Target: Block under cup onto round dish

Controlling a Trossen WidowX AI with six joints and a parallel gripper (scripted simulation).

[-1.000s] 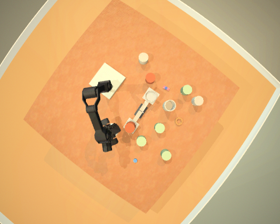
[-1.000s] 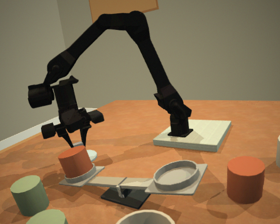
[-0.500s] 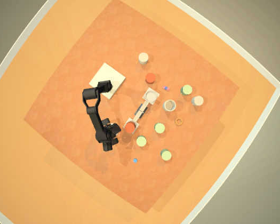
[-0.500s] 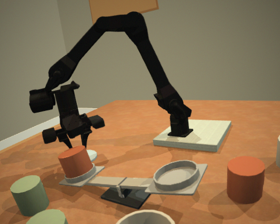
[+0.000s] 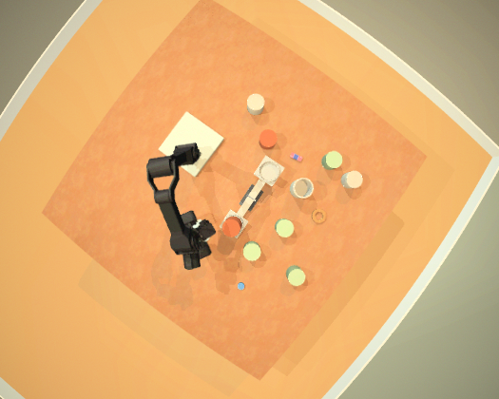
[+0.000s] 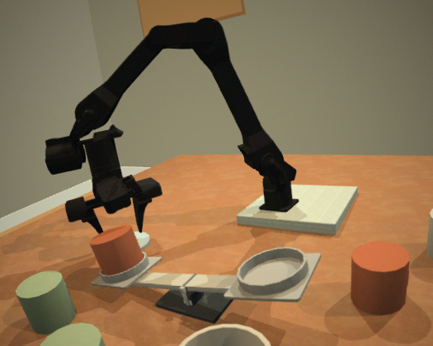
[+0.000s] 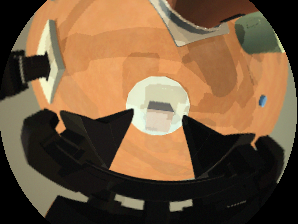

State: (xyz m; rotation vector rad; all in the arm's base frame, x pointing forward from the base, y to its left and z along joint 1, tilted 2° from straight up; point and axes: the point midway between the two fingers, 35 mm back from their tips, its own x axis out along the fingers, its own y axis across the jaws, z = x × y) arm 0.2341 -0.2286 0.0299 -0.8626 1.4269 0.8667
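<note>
My gripper tip is now right at the grey block. Also, from my gripper tip: balance 250 mm to the left, 80 mm ahead, 20 mm above; then blue disc 280 mm ahead, 70 mm to the right, 10 mm below; then round white dish 10 mm below.
</note>
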